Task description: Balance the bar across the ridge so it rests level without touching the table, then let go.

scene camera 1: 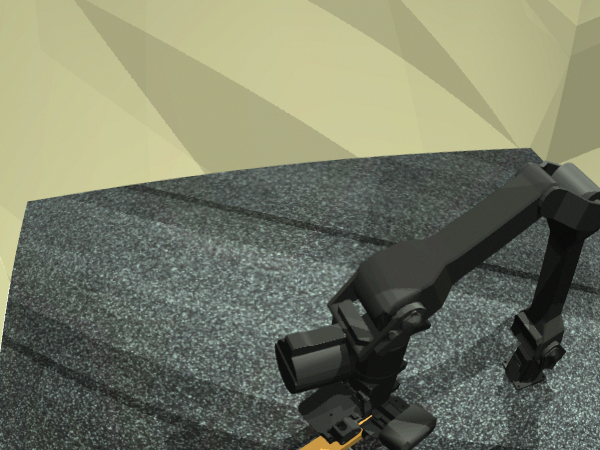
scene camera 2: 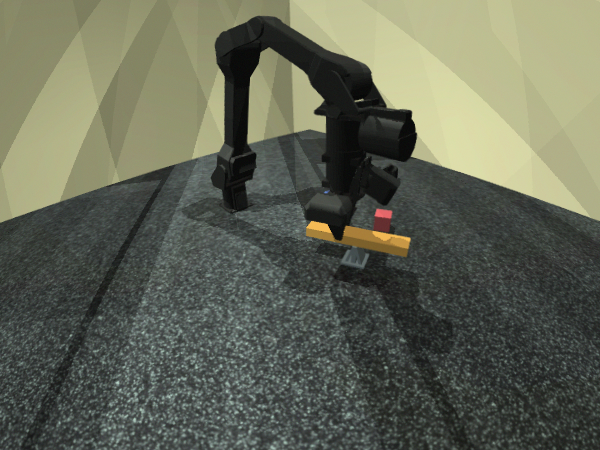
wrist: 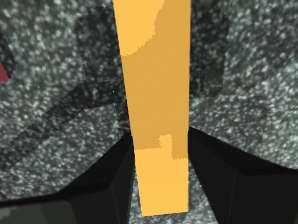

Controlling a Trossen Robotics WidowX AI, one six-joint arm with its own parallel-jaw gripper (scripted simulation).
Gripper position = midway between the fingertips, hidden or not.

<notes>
I see my gripper (scene camera 1: 355, 427) and an orange bar (scene camera 2: 362, 238).
The orange bar also shows in the wrist view (wrist: 155, 49). My gripper is seen too in scene camera 2 (scene camera 2: 341, 234) and in the wrist view (wrist: 159, 135).
</notes>
